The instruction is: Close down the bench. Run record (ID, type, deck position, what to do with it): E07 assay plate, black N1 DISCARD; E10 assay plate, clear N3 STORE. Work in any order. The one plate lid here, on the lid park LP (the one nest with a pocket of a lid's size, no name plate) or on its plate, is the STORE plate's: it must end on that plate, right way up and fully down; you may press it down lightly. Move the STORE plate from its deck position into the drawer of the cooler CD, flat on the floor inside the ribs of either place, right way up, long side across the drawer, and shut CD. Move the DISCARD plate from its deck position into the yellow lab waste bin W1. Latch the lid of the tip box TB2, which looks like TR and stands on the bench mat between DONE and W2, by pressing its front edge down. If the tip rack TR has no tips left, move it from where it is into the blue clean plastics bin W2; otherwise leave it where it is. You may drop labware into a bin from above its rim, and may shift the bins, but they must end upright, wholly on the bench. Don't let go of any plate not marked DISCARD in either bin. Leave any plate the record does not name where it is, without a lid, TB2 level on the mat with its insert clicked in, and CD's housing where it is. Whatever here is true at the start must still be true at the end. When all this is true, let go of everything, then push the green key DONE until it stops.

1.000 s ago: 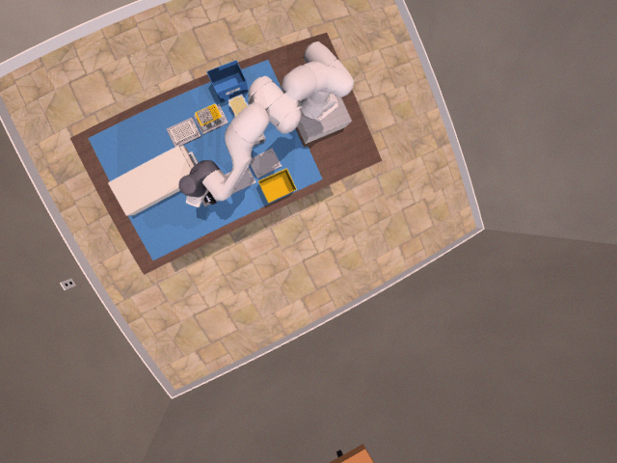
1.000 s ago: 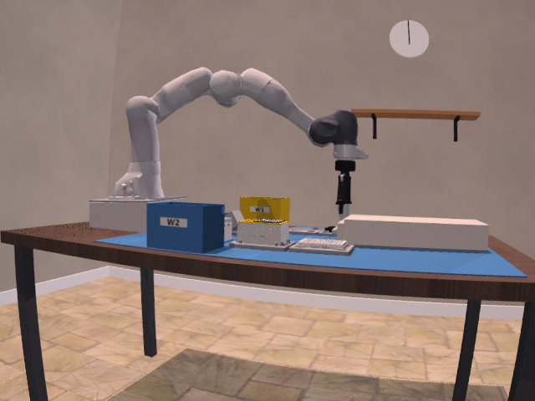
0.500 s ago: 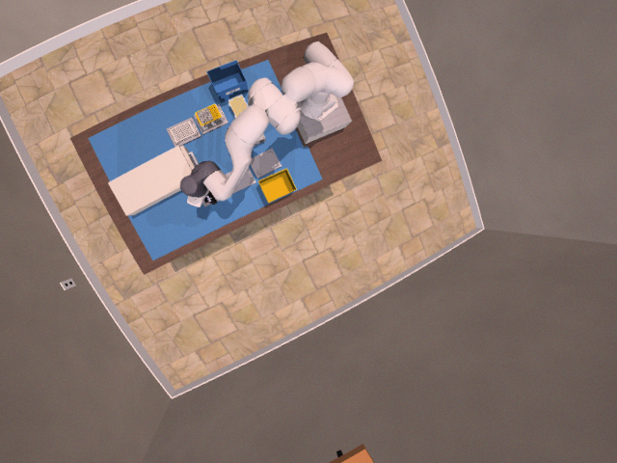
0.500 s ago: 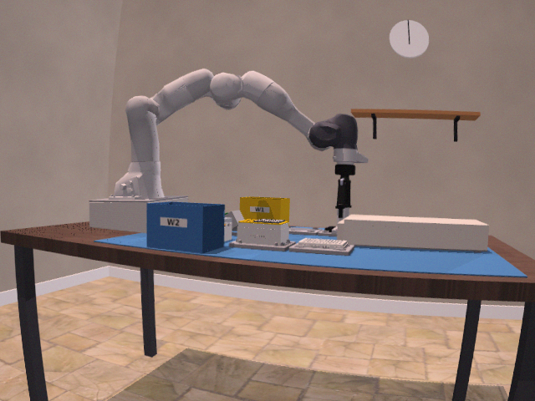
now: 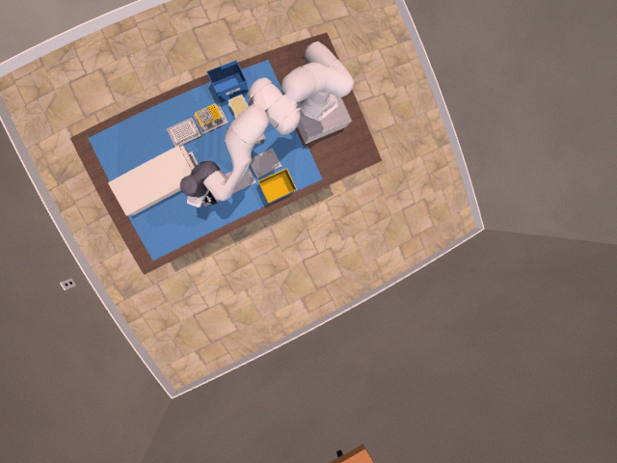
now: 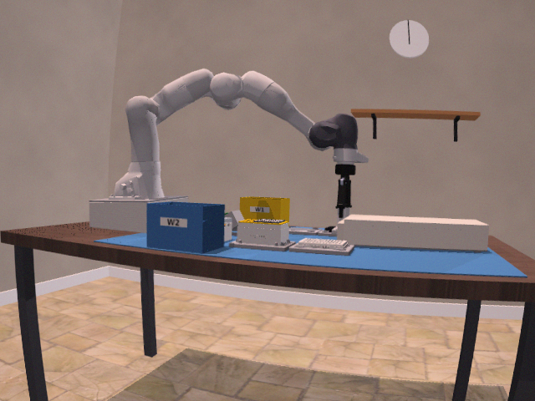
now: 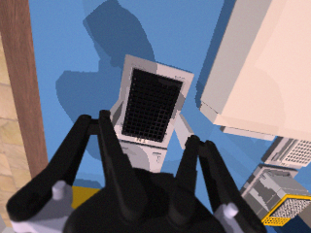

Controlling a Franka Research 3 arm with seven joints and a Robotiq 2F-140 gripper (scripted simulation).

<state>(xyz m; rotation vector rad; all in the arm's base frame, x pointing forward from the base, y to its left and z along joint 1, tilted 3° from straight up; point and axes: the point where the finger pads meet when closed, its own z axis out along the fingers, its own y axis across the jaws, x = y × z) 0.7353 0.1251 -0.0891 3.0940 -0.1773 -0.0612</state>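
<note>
Now: hand 4 cm above the black plate. Also, from my hand: nest N1 (5 cm below); grey nest N3 (17 cm behind, 1 cm to the left, 5 cm below); white plate lid (10 cm ahead, 20 cm to the right, 3 cm below).
</note>
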